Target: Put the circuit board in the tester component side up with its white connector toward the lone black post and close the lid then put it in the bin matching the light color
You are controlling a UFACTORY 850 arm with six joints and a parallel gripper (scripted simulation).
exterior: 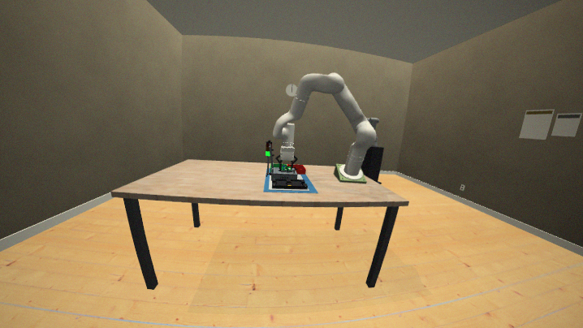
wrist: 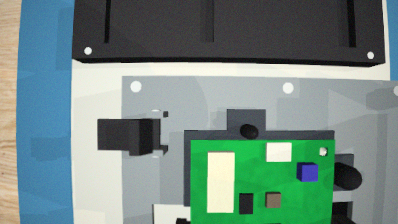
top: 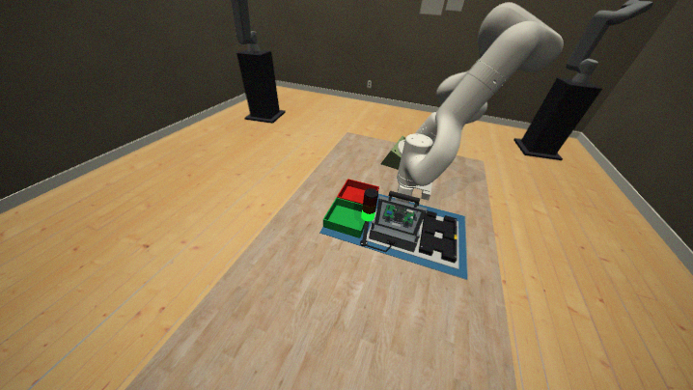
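Now: hand 200 mm to the left of the green bin, 70 mm above it and 20 mm short of it. Round my hand: small black part 70 mm to the left, 50 mm behind; tester lid 110 mm ahead, 100 mm above, 10 mm to the right; green circuit board 10 mm below.
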